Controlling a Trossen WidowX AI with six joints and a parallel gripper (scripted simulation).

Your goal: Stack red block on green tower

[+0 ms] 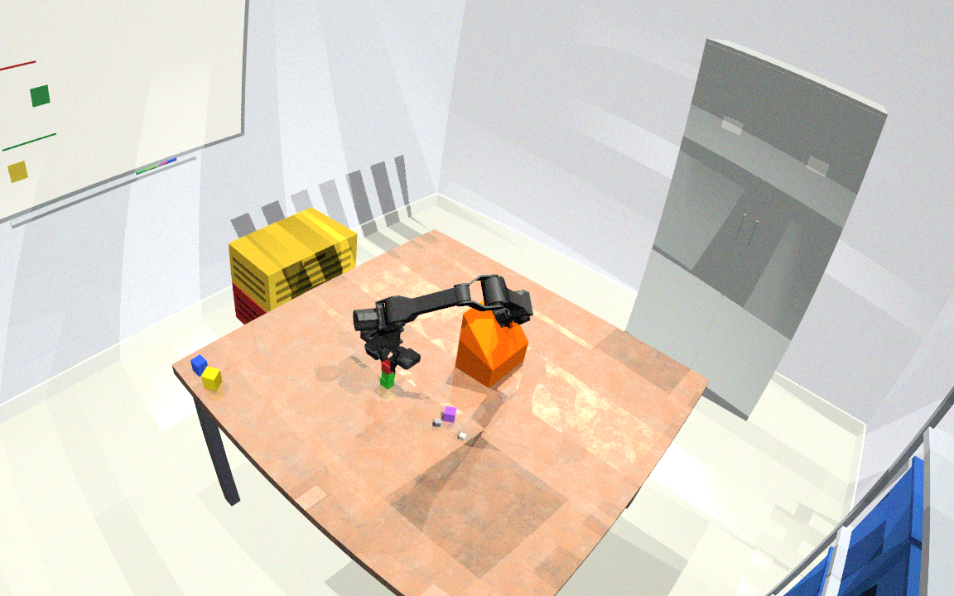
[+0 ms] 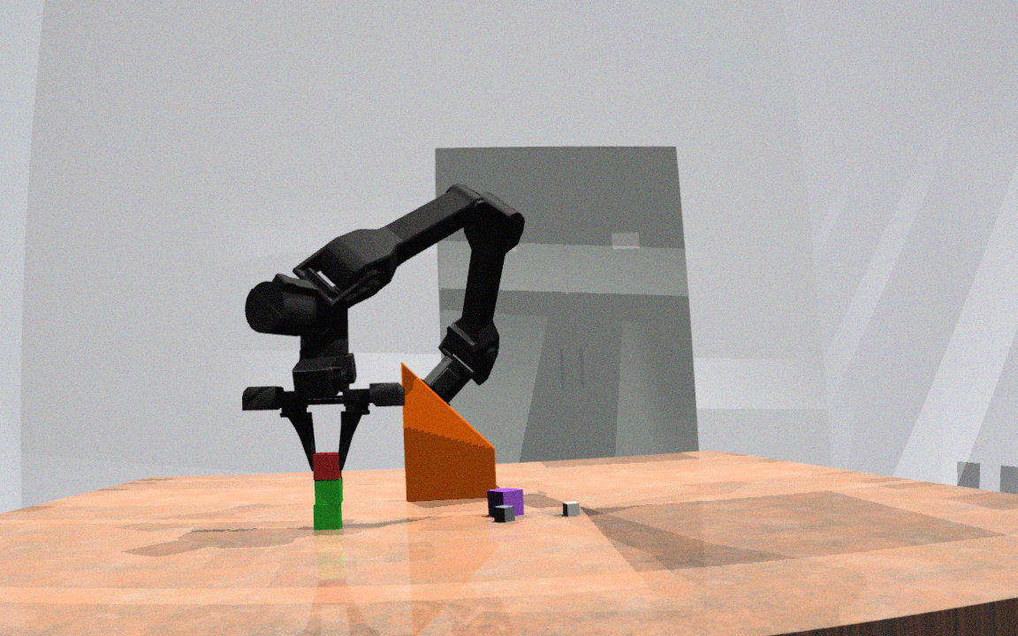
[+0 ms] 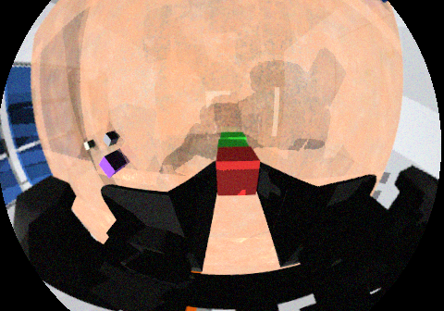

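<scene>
Right now my gripper tip is 1 cm below the red block. The rest, counted from my gripper tip: purple block 2 cm behind, 21 cm to the left, 5 cm below; small white block 1 cm ahead, 29 cm to the left, 6 cm below; small dark grey block 2 cm ahead, 21 cm to the left, 6 cm below.
</scene>
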